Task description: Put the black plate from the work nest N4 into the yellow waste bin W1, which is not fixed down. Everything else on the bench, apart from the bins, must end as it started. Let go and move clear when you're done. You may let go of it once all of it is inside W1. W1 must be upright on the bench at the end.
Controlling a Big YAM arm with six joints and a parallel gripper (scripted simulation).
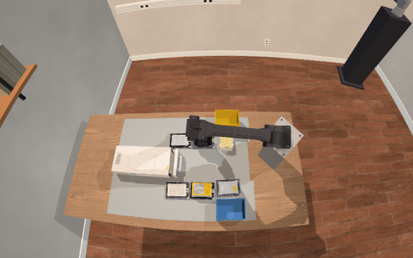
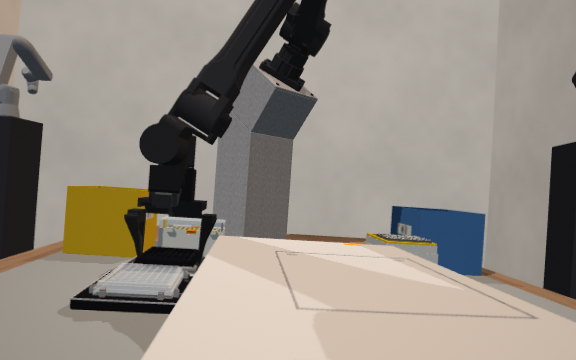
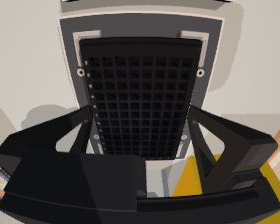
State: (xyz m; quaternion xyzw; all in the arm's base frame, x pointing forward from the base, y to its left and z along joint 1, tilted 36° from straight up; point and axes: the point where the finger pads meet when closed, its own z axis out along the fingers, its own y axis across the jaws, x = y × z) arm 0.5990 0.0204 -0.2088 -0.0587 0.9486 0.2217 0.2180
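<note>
Now: the black plate right at my hand. Round my hand: yellow waste bin (140 mm behind, 170 mm to the right, 20 mm above); then grey work nest (20 mm below); then clear plate (170 mm ahead, 30 mm to the left).
</note>
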